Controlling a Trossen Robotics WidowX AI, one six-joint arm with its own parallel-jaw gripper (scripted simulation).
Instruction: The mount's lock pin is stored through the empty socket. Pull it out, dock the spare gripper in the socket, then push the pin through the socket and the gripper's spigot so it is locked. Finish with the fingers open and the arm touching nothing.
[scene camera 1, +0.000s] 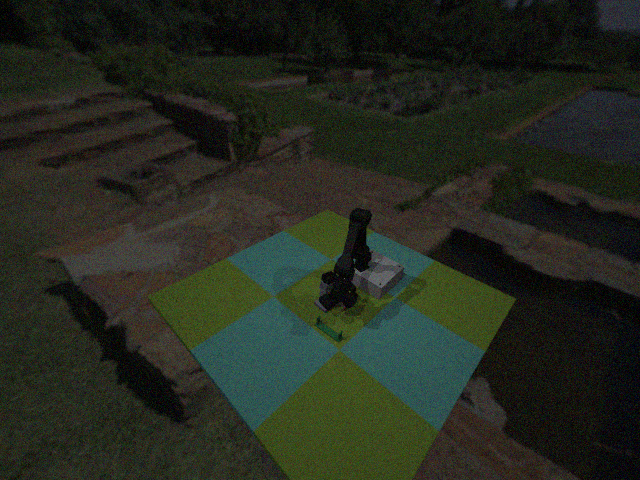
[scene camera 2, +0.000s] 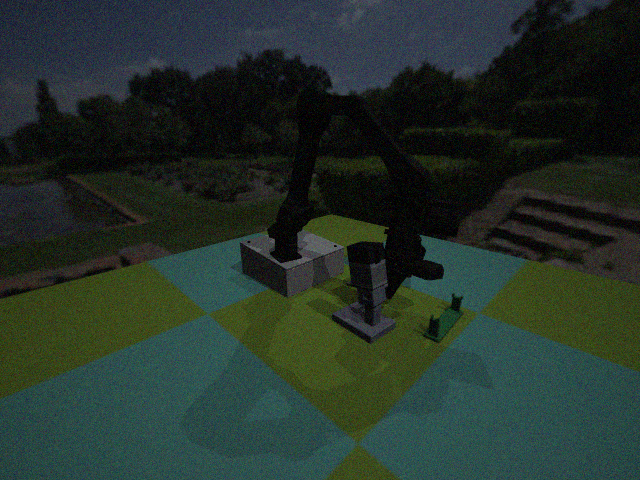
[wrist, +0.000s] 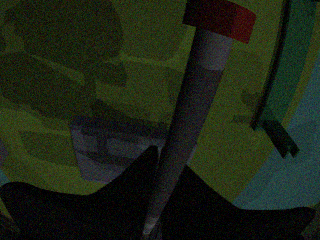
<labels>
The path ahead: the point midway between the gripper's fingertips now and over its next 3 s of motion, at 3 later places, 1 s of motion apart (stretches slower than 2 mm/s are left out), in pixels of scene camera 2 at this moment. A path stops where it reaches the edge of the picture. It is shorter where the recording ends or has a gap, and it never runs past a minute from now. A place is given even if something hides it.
The gripper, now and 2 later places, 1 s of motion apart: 388, 298; 385, 297; 399, 266
</labels>
